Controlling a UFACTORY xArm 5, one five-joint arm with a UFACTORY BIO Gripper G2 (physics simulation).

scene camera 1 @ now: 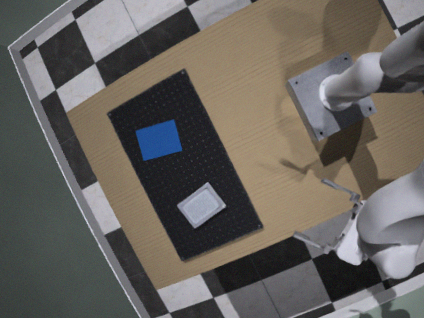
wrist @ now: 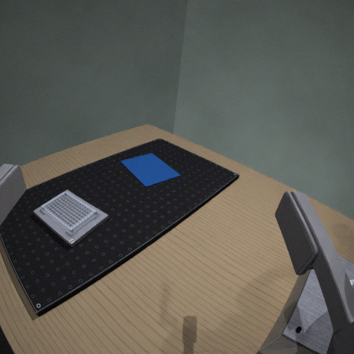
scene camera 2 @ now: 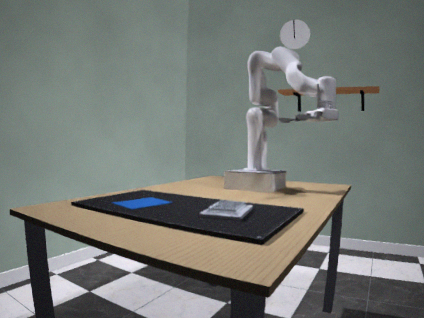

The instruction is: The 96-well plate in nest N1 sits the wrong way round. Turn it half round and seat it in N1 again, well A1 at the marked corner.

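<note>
The 96-well plate [scene camera 1: 201,204] [scene camera 2: 228,206] [wrist: 69,209] is clear-whitish and sits flat in the light grey nest N1 [scene camera 1: 187,214] [scene camera 2: 222,215] [wrist: 101,218], on the black board. A small mark shows at the nest's near corner in the wrist view. Well A1 and which way round the plate faces are too small to tell. My gripper [scene camera 1: 310,207] [scene camera 2: 286,120] [wrist: 152,212] is open and empty, its fingers wide apart. It hangs high above the table and well away from the plate, to the right of the board in scene camera 1.
A flat blue rectangle [scene camera 1: 159,140] [scene camera 2: 142,202] [wrist: 150,169] lies on the black perforated board [scene camera 1: 225,175] [scene camera 2: 185,220] [wrist: 125,240], apart from the nest. The board lies on the wooden table [scene camera 1: 250,115] [scene camera 2: 200,250] [wrist: 220,240]. The arm's grey base block [scene camera 1: 310,107] [scene camera 2: 250,180] stands on the table.
</note>
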